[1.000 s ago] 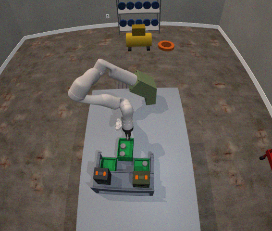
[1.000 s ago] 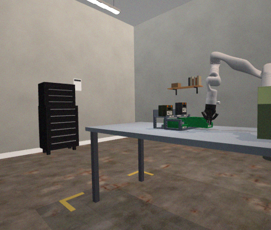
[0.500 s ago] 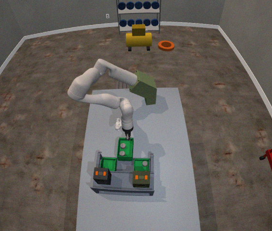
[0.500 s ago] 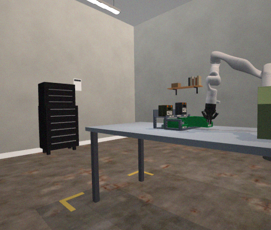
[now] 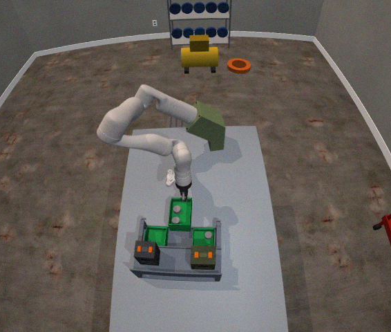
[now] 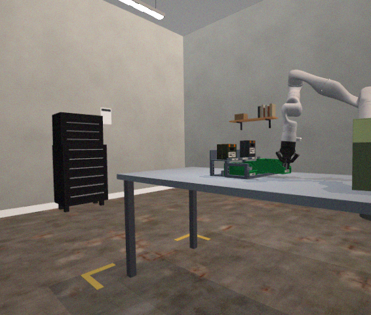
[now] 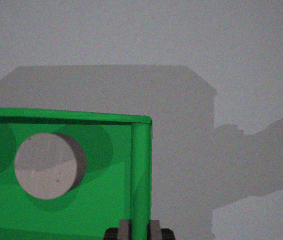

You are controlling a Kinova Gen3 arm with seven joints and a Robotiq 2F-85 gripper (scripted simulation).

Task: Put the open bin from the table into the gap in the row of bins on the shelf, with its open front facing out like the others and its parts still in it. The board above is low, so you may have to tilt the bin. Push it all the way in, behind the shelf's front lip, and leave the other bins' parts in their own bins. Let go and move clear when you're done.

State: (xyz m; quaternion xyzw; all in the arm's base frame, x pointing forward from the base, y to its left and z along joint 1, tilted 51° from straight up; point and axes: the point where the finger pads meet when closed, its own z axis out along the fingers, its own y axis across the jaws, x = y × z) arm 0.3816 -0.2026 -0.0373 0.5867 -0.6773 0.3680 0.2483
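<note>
Now: the grey shelf 26 cm ahead of my hand and 6 cm to the right of it.
</note>
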